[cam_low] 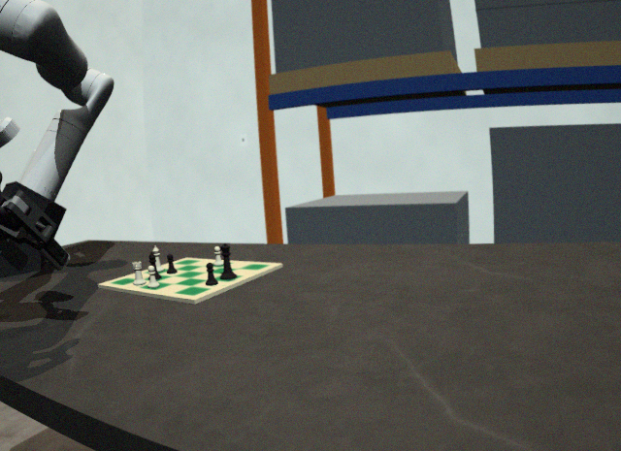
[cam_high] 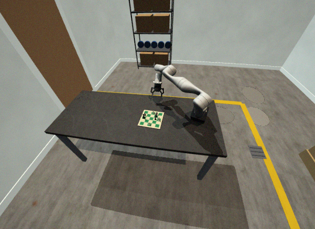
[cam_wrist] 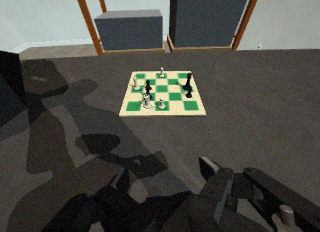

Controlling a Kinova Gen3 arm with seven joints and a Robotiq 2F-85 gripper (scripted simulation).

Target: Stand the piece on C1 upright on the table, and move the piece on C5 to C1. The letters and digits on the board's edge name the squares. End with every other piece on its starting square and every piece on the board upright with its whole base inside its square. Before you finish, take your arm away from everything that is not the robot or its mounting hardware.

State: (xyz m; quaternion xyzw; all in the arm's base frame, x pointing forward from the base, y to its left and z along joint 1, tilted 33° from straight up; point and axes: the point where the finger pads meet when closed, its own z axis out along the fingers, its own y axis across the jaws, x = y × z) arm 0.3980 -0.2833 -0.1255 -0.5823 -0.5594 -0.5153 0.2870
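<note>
My gripper is now 250 mm to the right of the tall black piece, 130 mm short of it and 50 mm above it. Also, from my hand: green-and-cream chessboard (260 mm to the left, 80 mm below, 50 mm ahead); then white rook (190 mm to the left, 60 mm below); then white bishop (280 mm to the left, 50 mm below, 30 mm behind).
</note>
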